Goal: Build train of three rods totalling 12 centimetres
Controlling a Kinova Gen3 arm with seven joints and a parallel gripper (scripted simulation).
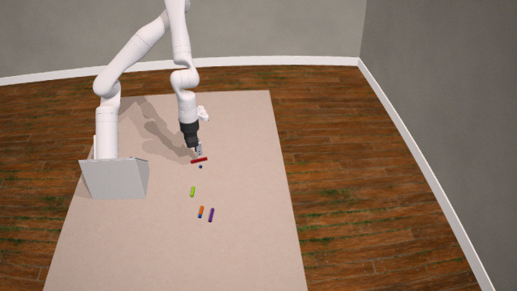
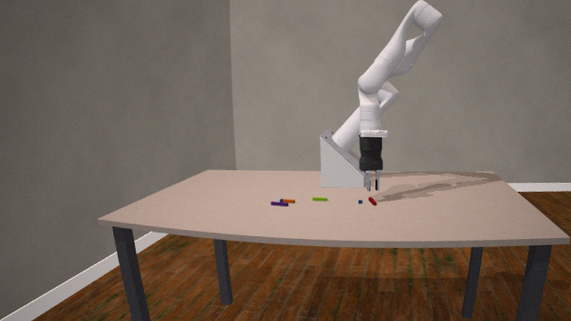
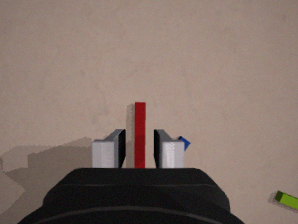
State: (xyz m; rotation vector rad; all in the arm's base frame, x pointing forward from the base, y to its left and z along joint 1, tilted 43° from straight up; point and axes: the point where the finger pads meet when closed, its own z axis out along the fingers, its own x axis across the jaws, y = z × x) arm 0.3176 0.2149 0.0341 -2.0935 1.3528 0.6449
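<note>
Now: the red rod 60 mm below my hand. Round my hand: orange rod: 280 mm to the right, 60 mm below, 40 mm ahead; purple rod: 300 mm to the right, 80 mm ahead, 60 mm below; lime rod: 180 mm to the right, 60 mm below.
</note>
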